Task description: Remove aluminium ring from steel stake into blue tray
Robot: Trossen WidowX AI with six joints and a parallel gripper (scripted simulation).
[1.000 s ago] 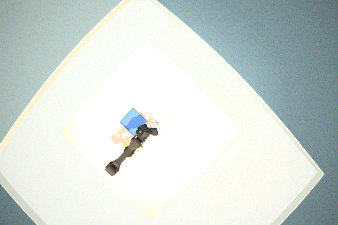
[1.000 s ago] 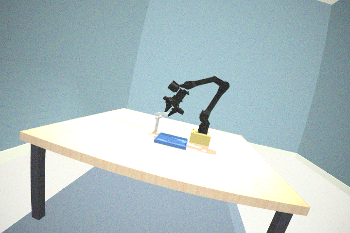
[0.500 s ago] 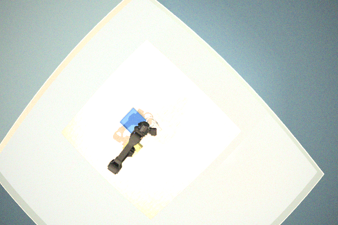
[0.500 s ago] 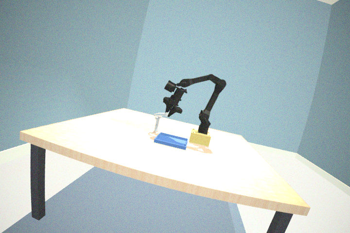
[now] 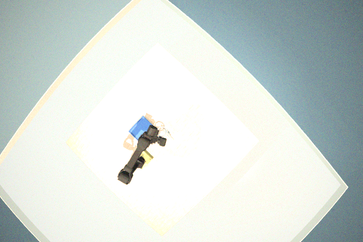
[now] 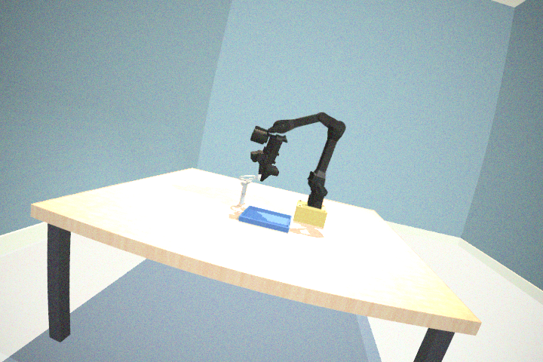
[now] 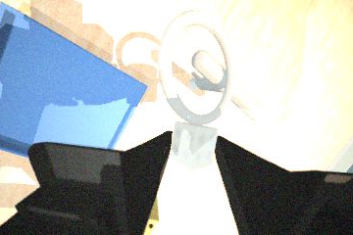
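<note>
The aluminium ring lies 4 cm ahead of my gripper tip and 2 cm to the left of it. The rest, counted from my gripper tip: blue tray (9 cm behind, 14 cm to the left, 13 cm below).
</note>
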